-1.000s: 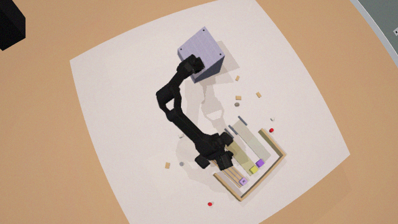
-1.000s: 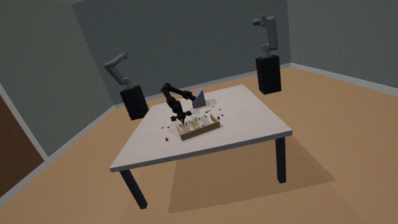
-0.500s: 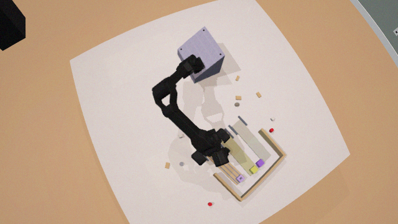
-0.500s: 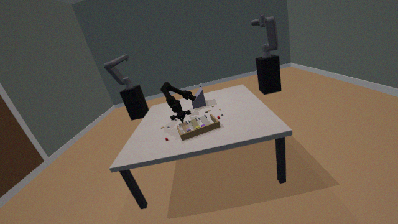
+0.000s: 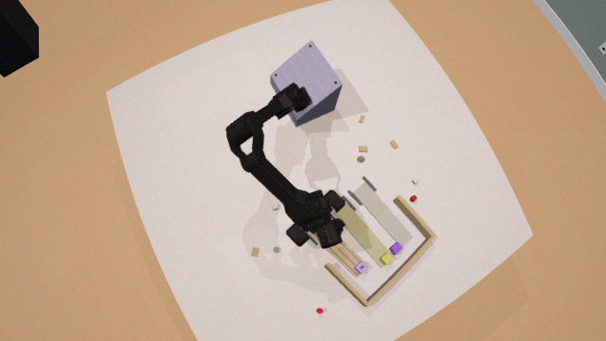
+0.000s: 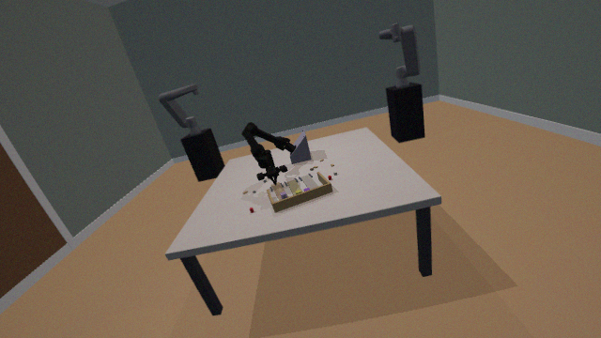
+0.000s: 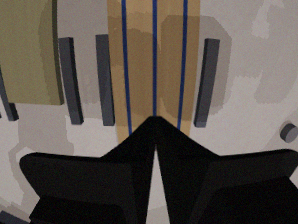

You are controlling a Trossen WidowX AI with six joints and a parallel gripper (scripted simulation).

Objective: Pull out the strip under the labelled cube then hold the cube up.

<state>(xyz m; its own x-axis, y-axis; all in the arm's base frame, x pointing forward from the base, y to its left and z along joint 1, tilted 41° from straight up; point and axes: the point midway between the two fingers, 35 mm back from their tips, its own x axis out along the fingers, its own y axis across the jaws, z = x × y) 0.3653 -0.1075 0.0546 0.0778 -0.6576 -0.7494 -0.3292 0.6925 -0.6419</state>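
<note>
The grey bit lies 3 cm ahead of my gripper tip and 14 cm to the right of it.
</note>
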